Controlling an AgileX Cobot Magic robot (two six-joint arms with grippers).
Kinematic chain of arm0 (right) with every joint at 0, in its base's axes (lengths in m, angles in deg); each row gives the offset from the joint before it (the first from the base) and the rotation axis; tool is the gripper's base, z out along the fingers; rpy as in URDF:
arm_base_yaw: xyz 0 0 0.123 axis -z
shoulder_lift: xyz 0 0 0 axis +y
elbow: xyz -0.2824 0 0.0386 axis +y
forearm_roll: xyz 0.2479 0 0.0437 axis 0.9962 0 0.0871
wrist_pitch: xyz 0 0 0 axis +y
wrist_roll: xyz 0.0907 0 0.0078 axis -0.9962 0 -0.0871
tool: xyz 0 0 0 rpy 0 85 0
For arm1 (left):
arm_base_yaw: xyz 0 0 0.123 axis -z
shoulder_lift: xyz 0 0 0 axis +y
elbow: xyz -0.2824 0 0.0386 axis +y
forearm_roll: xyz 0.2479 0 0.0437 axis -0.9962 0 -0.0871
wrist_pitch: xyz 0 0 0 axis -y
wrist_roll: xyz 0.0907 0 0.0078 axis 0.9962 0 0.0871
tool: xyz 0 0 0 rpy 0 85 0
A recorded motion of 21 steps. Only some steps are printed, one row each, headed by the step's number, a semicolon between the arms.
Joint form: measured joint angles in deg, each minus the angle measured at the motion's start. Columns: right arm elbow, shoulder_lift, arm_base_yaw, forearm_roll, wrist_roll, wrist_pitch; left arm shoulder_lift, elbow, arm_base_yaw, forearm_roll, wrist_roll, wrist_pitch.
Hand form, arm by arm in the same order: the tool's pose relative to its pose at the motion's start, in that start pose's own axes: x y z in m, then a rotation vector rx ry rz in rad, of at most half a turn. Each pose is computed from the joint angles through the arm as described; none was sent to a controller.
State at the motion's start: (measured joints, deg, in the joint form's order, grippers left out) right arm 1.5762 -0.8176 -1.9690 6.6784 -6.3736 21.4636; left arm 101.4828 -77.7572 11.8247 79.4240 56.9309 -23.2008
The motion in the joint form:
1: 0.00 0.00 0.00 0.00 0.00 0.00; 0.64 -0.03 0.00 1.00 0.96 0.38
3: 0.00 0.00 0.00 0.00 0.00 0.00; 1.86 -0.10 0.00 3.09 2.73 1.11
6: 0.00 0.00 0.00 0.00 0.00 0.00; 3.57 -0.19 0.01 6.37 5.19 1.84
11: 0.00 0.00 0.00 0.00 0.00 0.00; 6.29 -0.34 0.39 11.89 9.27 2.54
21: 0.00 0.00 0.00 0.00 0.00 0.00; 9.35 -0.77 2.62 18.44 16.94 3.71
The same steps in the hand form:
1: 0.0000 0.0000 0.0000 0.0000 0.0000 0.0000; 0.0017 0.0027 0.0033 -0.0055 -0.0002 -0.0034
3: 0.0000 0.0000 0.0000 0.0000 0.0000 0.0000; 0.0050 0.0078 0.0096 -0.0162 -0.0015 -0.0138
6: 0.0000 0.0000 0.0000 0.0000 0.0000 0.0000; 0.0101 0.0147 0.0182 -0.0270 -0.0020 -0.0344
11: 0.0000 0.0000 0.0000 0.0000 0.0000 0.0000; 0.0200 0.0228 0.0325 -0.0350 0.0029 -0.0668
21: 0.0000 0.0000 0.0000 0.0000 0.0000 0.0000; 0.0359 0.0200 0.0521 -0.0284 0.0183 -0.0412

